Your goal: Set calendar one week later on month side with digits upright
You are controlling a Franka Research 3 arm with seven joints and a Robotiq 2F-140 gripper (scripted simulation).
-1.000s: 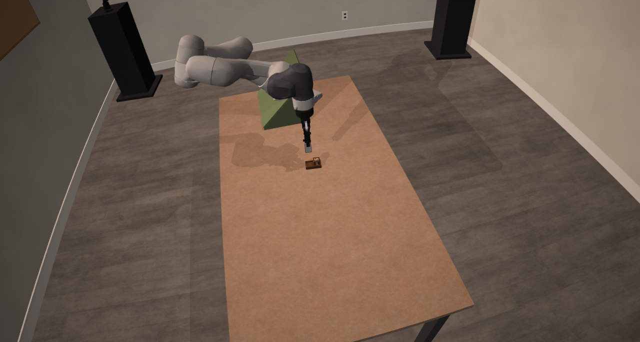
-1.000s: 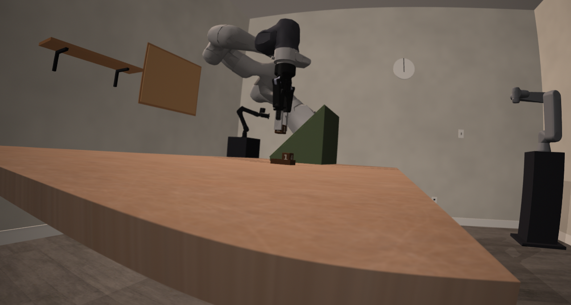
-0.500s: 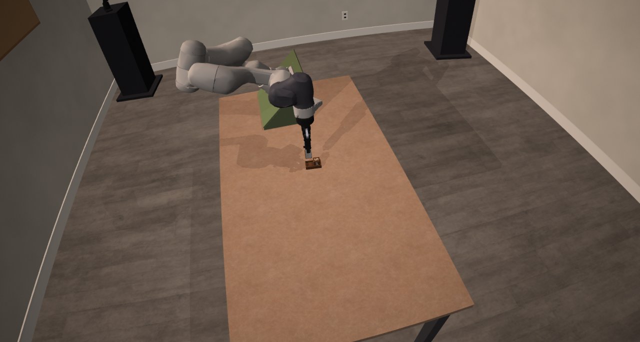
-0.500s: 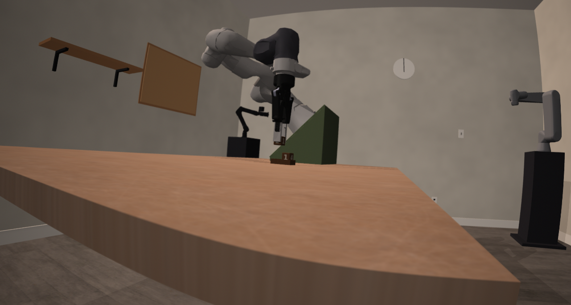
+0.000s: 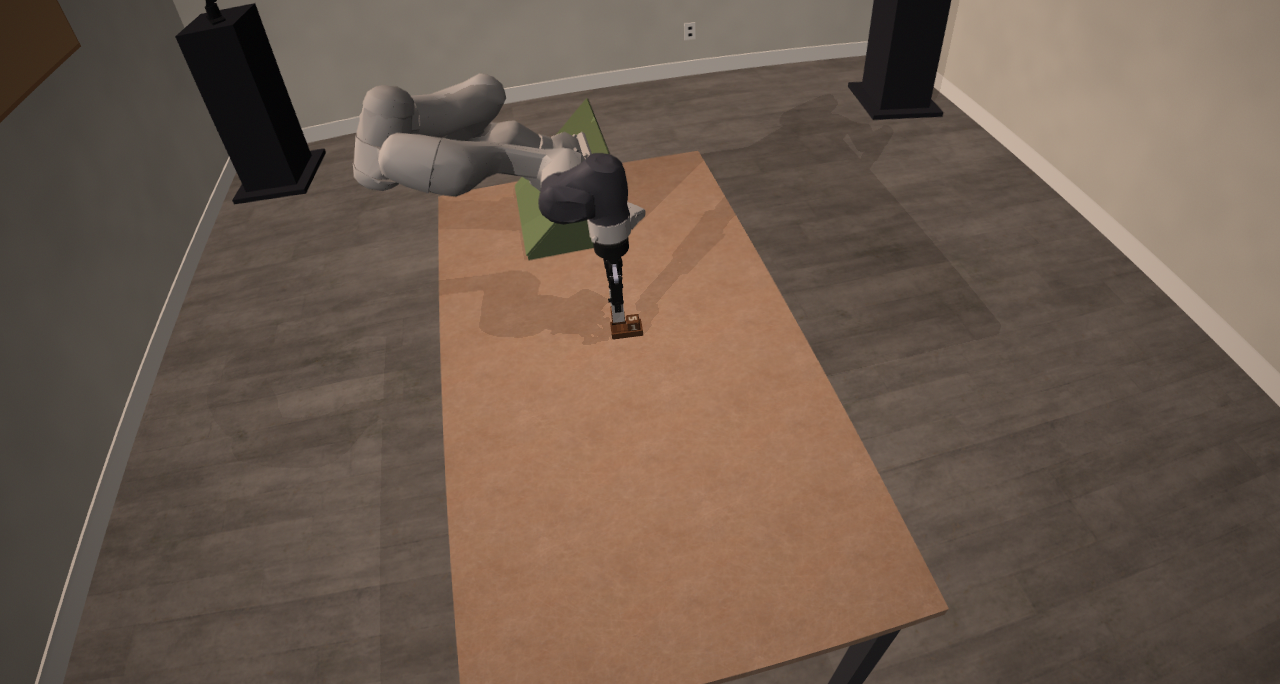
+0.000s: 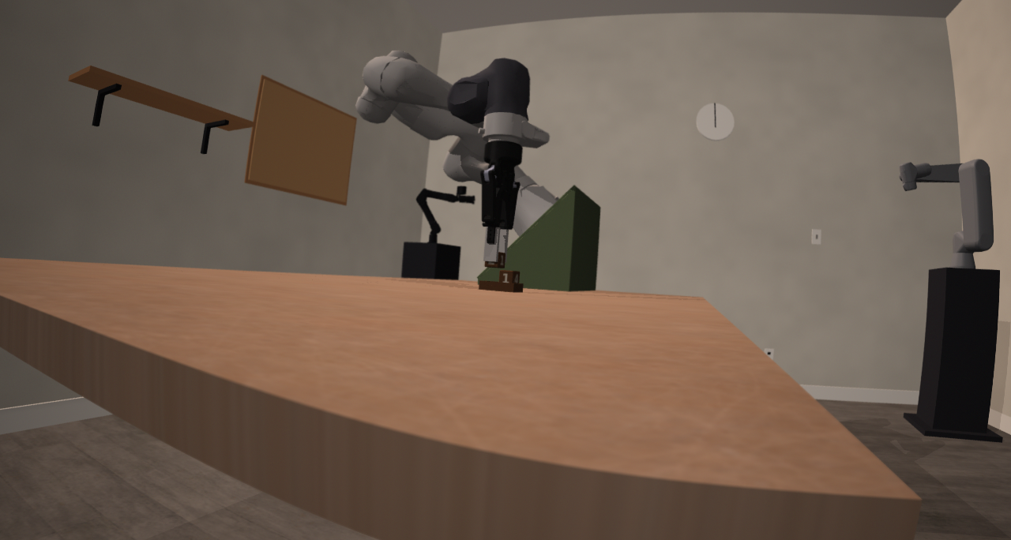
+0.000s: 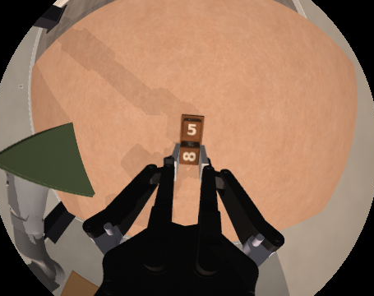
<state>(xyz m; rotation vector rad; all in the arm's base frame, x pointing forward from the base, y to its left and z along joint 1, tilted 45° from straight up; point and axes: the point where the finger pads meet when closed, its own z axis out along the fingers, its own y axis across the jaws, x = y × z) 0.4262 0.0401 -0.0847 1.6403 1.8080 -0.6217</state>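
My hand is 80 mm above the brown calendar tray and 20 mm to the right of it.
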